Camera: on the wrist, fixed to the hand. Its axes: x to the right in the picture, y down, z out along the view.
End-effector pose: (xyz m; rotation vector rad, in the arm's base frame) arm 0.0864 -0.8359 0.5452 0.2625 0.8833 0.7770
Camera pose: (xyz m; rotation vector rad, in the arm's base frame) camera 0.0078 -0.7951 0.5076 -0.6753 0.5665 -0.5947
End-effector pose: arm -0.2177 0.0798 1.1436 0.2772 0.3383 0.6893
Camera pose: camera -0.2623 0.1405 1.0837 -0.3131 0.2232 -0.8525
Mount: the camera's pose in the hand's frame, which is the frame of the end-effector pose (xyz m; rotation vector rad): 0.0206 0.0489 -0.0803 -0.3485 -0.1188 -1.6073
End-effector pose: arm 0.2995 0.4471 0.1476 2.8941 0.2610 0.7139
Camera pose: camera 0.2860 0.4119 0.2362 1.5193 1.8132 0.1808
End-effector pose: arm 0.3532 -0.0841 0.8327 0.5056 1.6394 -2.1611
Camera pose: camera 0.3644 -0.0204 0.7615 0.9410 -1.6326 1.4858
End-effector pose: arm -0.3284 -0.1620 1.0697 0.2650 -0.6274 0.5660
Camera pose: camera -0.3043 -0.0815 1.0228 0.3812 -0.4368 -1.0984
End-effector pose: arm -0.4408 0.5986 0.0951 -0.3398 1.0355 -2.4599
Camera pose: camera -0.4748 0.6075 0.0055 1.0561 -0.7133 1.7048
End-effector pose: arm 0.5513 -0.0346 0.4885 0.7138 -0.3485 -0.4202
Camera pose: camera 0.6169 0.0331 0.4690 0.4917 0.2802 -1.9904
